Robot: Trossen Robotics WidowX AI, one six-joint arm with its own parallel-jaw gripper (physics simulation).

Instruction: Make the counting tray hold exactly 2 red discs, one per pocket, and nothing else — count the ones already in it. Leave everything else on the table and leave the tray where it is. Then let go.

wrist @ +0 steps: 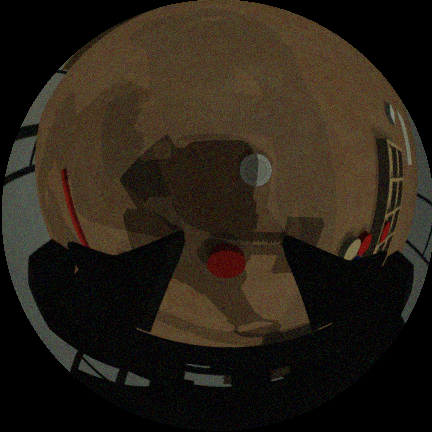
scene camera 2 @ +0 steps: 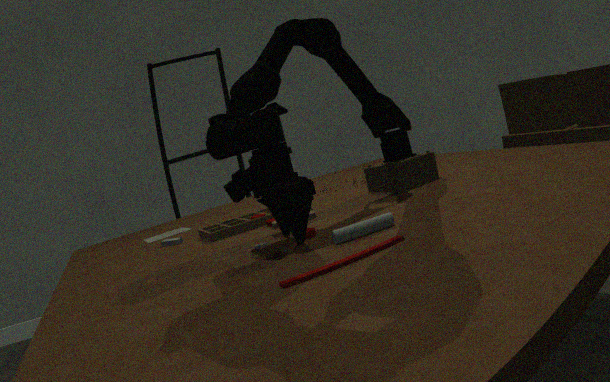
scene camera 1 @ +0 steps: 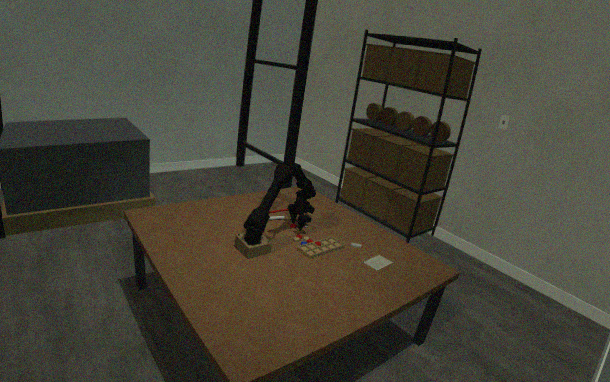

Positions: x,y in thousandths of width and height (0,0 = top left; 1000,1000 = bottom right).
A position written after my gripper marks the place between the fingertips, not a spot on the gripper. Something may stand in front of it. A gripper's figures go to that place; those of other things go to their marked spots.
My gripper (scene camera 2: 481,627): 0.72 m from the lens. A wooden counting tray (scene camera 2: 394,588) is 0.90 m from the lens.
